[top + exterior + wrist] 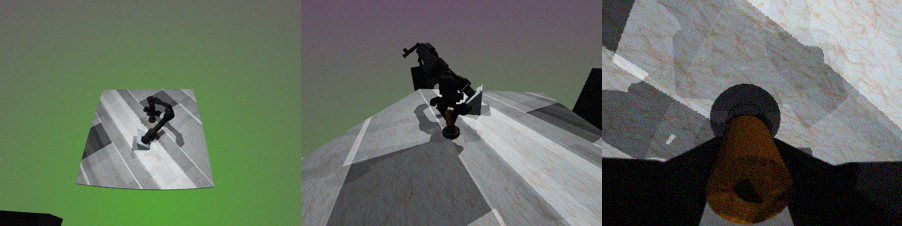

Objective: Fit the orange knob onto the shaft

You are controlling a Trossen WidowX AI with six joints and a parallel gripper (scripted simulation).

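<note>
The orange knob lies 20 mm above my gripper tip. Also, from my gripper tip: dark round pedestal 40 mm below.
</note>
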